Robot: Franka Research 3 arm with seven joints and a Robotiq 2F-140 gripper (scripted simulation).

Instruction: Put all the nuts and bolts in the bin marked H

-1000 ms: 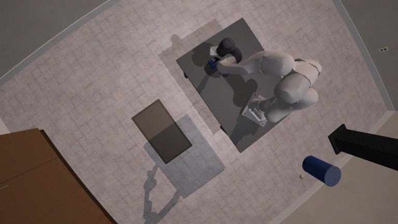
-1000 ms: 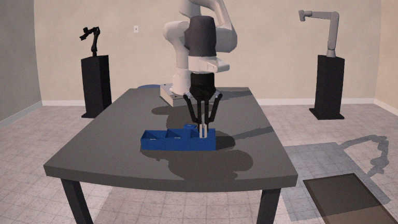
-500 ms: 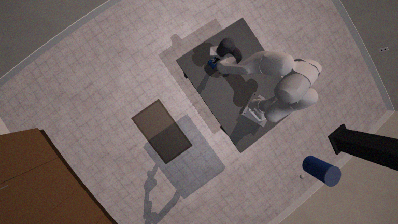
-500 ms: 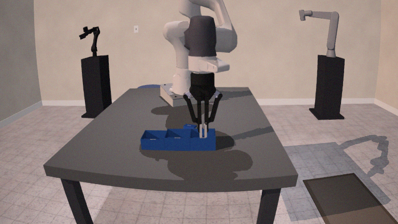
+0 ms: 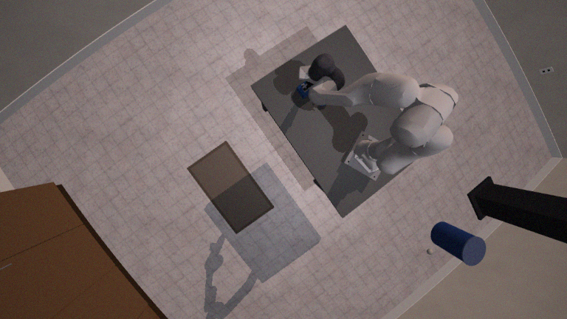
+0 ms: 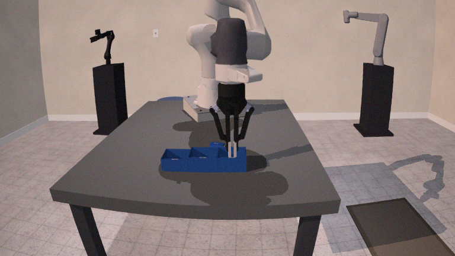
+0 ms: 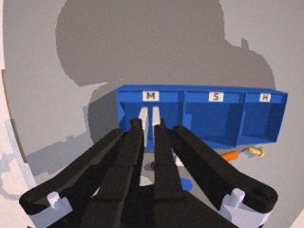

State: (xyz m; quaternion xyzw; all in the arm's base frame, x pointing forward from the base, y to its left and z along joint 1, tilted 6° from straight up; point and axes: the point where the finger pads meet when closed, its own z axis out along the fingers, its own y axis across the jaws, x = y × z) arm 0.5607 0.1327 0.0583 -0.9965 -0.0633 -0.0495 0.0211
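Now: the dark round piece 10 cm behind my hand, 5 cm below it and 2 cm to the right of it. Round my hand: orange stick-like thing: 14 cm to the right, 8 cm behind, 4 cm below; then blue block: 14 cm behind, 5 cm to the right, 4 cm below; then blue bin: 8 cm to the right, 3 cm below, 1 cm ahead.
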